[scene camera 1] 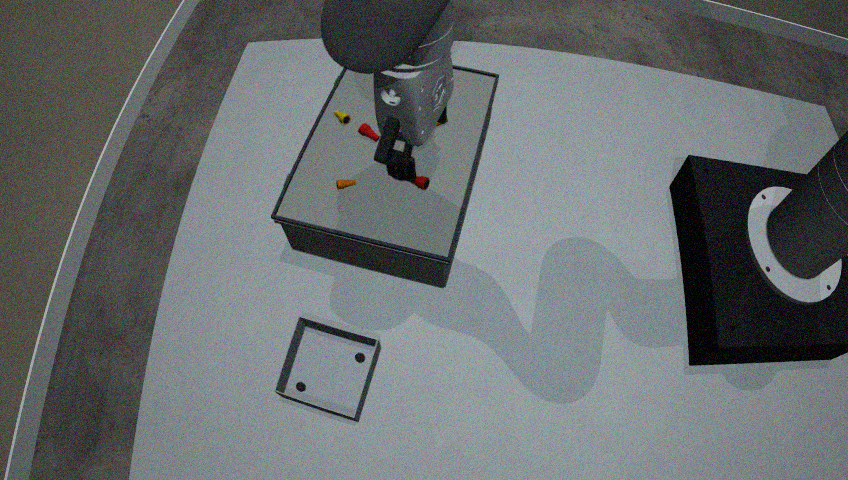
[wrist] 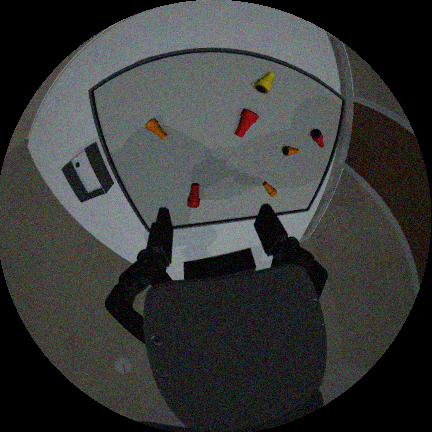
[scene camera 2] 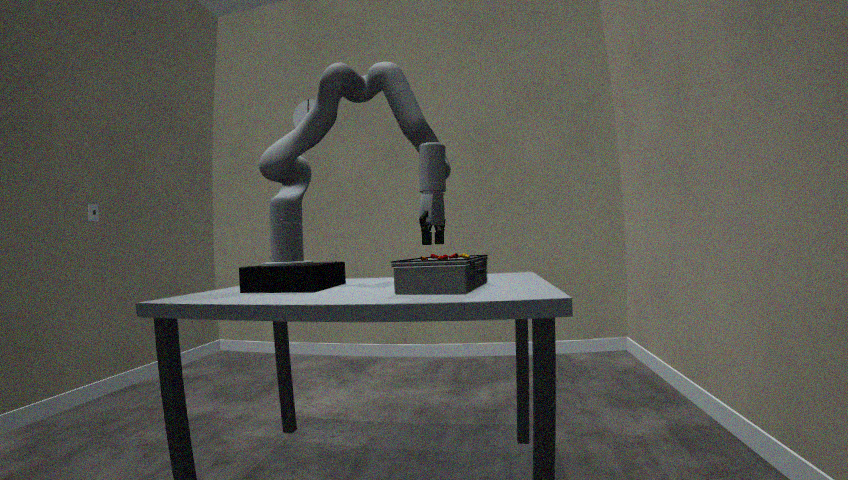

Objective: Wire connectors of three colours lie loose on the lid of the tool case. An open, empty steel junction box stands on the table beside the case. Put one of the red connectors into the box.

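Observation:
My gripper [scene camera 1: 424, 148] [scene camera 2: 433, 242] [wrist: 215, 215] is open and empty, above the lid [scene camera 1: 380, 220] [wrist: 215, 65] of the grey tool case [scene camera 2: 429, 279]. One red connector [scene camera 1: 421, 182] [wrist: 194, 195] lies close to one finger in scene camera 1, which partly covers its narrow end. A second red connector [scene camera 1: 368, 131] [wrist: 246, 122] lies nearer the lid's middle. A third red connector [wrist: 318, 137] lies near the lid's far right in the wrist view; the arm hides it in scene camera 1. The steel junction box [scene camera 1: 290, 359] [wrist: 101, 167] is open and empty on the table.
A yellow connector [scene camera 1: 341, 116] [wrist: 265, 82] and an orange connector [scene camera 1: 345, 183] [wrist: 156, 128] lie on the lid. Two more orange connectors [wrist: 290, 150] [wrist: 270, 189] lie at its right in the wrist view. The arm stands on a black block [scene camera 1: 702, 333] [scene camera 2: 291, 277].

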